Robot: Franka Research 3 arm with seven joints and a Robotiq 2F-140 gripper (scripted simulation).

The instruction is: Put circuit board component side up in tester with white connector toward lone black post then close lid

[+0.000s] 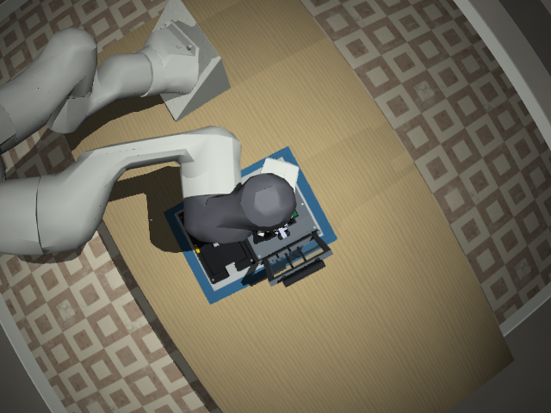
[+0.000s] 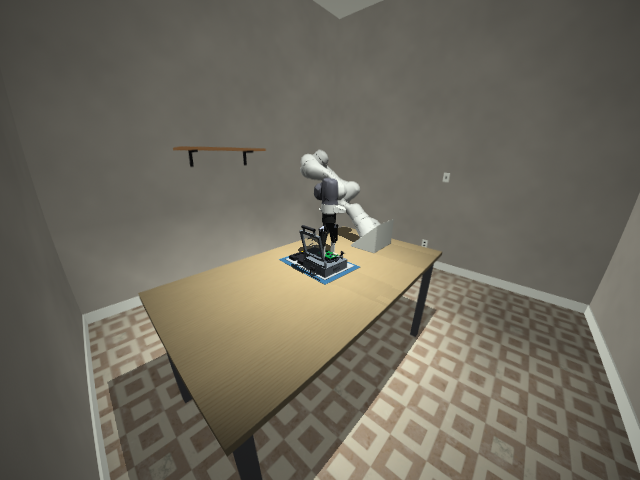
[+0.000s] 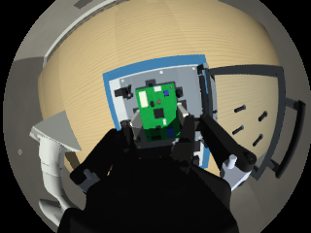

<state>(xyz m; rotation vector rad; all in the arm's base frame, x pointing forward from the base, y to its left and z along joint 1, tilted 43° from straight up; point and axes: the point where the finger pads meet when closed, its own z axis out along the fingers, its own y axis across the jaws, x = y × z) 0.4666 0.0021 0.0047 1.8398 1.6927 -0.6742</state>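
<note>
Now: hand 20 mm above the green circuit board. Round my hand: black post (60 mm to the left, 60 mm behind, 20 mm below); then tester lid (120 mm ahead, 80 mm above, 10 mm to the right); then black nest (40 mm below, 10 mm to the left, 10 mm ahead).
</note>
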